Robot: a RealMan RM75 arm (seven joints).
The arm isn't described. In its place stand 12 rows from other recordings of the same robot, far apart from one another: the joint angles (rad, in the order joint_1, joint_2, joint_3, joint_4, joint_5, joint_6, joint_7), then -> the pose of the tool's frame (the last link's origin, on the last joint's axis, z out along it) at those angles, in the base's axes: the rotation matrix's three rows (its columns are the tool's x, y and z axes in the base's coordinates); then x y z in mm.
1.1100 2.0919 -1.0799 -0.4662 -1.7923 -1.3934 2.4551 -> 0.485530 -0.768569 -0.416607; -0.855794 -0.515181 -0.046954; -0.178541 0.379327 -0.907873; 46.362 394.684 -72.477
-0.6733 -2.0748 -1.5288 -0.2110 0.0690 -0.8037 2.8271 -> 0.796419 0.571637 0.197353; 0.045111 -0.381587 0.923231; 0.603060 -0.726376 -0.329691; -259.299 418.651 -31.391
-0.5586 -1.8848 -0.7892 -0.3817 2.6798 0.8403 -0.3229 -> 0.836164 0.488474 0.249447; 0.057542 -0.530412 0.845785; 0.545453 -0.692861 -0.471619; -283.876 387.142 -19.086
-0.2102 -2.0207 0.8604 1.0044 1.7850 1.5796 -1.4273 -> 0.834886 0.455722 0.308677; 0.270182 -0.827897 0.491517; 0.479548 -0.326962 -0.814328; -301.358 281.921 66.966
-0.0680 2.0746 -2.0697 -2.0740 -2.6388 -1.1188 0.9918 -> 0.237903 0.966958 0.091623; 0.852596 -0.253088 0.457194; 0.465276 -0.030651 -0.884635; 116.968 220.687 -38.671
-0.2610 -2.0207 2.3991 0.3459 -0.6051 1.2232 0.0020 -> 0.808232 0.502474 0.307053; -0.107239 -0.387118 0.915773; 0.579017 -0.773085 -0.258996; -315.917 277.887 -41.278
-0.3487 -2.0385 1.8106 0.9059 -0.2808 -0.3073 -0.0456 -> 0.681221 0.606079 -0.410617; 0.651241 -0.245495 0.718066; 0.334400 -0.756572 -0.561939; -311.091 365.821 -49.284
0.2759 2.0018 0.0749 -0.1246 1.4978 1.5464 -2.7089 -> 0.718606 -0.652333 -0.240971; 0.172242 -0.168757 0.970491; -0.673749 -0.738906 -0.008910; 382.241 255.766 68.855
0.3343 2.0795 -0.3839 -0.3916 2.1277 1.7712 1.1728 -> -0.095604 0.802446 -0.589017; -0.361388 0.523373 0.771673; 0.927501 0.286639 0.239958; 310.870 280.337 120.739
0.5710 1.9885 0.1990 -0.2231 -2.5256 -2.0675 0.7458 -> 0.533504 -0.183878 -0.825568; 0.054790 -0.966519 0.250678; -0.844021 -0.178970 -0.505567; 255.990 265.991 22.401
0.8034 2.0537 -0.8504 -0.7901 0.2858 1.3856 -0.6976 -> 0.474468 -0.745672 0.467818; -0.876378 -0.450075 0.171446; 0.082711 -0.491331 -0.867037; 266.679 392.808 15.308
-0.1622 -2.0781 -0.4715 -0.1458 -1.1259 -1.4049 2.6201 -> 0.401465 0.913298 0.068651; 0.010627 -0.079597 0.996770; 0.915813 -0.399439 -0.041661; -374.887 220.541 -14.567
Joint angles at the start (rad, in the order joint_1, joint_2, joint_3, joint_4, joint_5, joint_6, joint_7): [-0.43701, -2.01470, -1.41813, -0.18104, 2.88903, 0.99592, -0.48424]
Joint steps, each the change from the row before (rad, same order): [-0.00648, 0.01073, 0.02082, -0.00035, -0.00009, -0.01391, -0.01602]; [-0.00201, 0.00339, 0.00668, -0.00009, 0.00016, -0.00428, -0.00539]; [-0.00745, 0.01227, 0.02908, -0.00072, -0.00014, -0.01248, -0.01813]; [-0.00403, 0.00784, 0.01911, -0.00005, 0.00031, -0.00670, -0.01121]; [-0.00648, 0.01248, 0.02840, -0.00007, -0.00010, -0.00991, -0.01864]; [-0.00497, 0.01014, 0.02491, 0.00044, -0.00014, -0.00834, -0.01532]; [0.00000, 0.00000, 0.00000, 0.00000, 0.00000, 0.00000, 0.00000]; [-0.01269, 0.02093, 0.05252, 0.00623, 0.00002, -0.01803, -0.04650]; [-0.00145, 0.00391, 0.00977, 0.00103, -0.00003, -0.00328, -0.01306]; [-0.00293, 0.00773, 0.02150, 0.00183, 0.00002, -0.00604, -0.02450]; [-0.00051, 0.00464, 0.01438, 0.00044, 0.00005, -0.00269, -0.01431]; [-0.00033, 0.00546, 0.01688, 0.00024, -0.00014, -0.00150, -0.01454]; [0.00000, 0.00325, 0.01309, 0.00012, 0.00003, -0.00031, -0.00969]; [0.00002, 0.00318, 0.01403, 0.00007, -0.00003, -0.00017, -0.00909]
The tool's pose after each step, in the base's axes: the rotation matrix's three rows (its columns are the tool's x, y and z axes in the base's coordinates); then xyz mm. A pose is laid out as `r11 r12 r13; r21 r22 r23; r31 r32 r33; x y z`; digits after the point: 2 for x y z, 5 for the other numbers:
0.56967 0.82067 0.04450; 0.07534 -0.10606 0.99150; 0.81842 -0.56147 -0.12225; -354.32 355.45 22.80
0.57048 0.82009 0.04486; 0.08017 -0.10997 0.99070; 0.81739 -0.56158 -0.12848; -354.36 356.28 23.09
0.57605 0.81587 0.05025; 0.09649 -0.12891 0.98695; 0.81170 -0.56368 -0.15298; -353.75 359.21 23.70
0.58048 0.81252 0.05347; 0.10693 -0.14116 0.98419; 0.80723 -0.56558 -0.16883; -353.58 360.67 24.06
0.58612 0.80818 0.05761; 0.12205 -0.15836 0.97981; 0.80098 -0.56725 -0.19145; -353.42 363.03 25.10
0.59155 0.80406 0.05967; 0.13599 -0.17245 0.97559; 0.79472 -0.56900 -0.21136; -353.56 364.62 25.70
0.59155 0.80406 0.05967; 0.13599 -0.17245 0.97559; 0.79472 -0.56900 -0.21136; -353.56 364.62 25.70
0.59364 0.80262 0.05828; 0.17105 -0.19662 0.96544; 0.78634 -0.56316 -0.25401; -354.79 367.72 27.01
0.59041 0.80510 0.05693; 0.17887 -0.19930 0.96347; 0.78704 -0.55866 -0.26168; -355.36 367.98 27.32
0.58600 0.80844 0.05509; 0.19467 -0.20645 0.95890; 0.78658 -0.55119 -0.27836; -356.30 368.39 27.65
0.58392 0.80999 0.05438; 0.20446 -0.21156 0.95574; 0.78565 -0.54695 -0.28914; -356.99 368.18 27.66
0.58305 0.81058 0.05485; 0.21426 -0.21854 0.95201; 0.78367 -0.54332 -0.30110; -357.65 367.87 27.78
0.58297 0.81057 0.05598; 0.22149 -0.22484 0.94889; 0.78172 -0.54077 -0.31061; -357.94 367.43 27.41
0.58367 0.80996 0.05731; 0.22898 -0.23190 0.94541; 0.77903 -0.53869 -0.32082; -358.20 366.91 26.88

